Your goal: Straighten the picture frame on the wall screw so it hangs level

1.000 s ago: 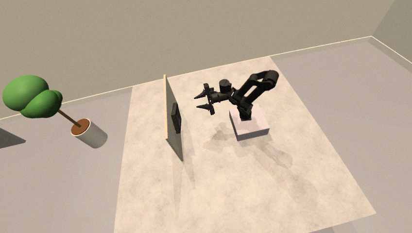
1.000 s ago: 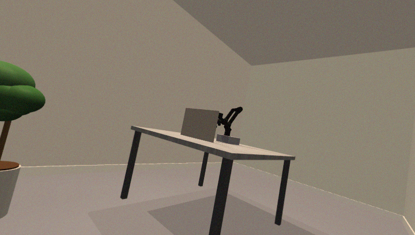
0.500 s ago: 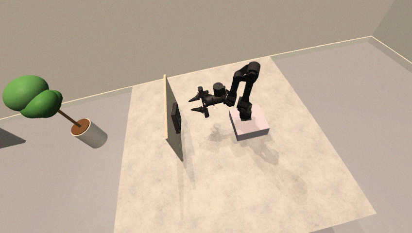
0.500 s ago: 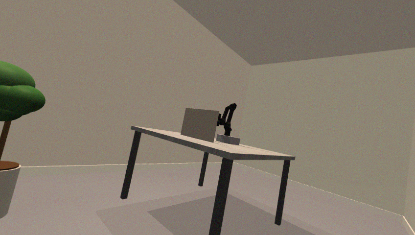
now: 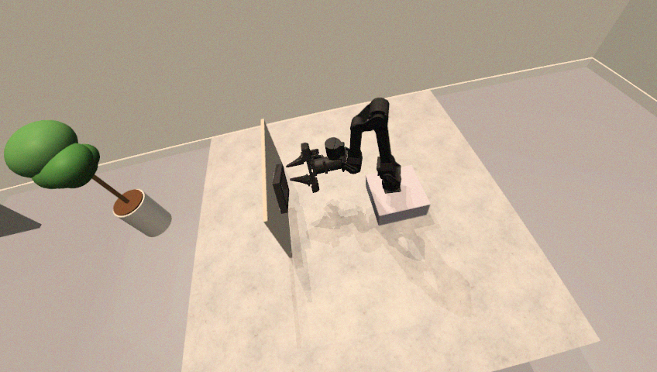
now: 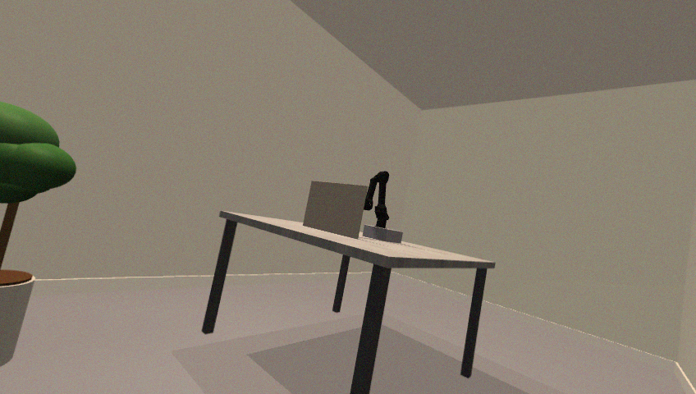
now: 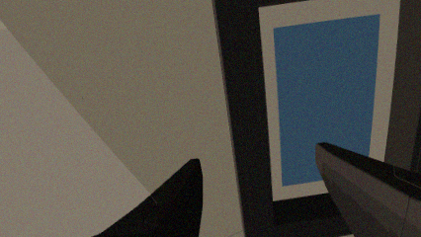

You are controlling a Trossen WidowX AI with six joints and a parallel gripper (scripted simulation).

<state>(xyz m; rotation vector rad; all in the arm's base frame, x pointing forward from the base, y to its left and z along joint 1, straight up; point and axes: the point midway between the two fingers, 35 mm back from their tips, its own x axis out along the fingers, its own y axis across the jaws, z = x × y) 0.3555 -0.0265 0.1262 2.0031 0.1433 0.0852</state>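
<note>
The picture frame lies 5 cm below my gripper tip, 4 cm ahead of it and 3 cm to the left of it. Also, from my gripper tip: wall panel 6 cm below, 6 cm ahead, 2 cm to the left.
</note>
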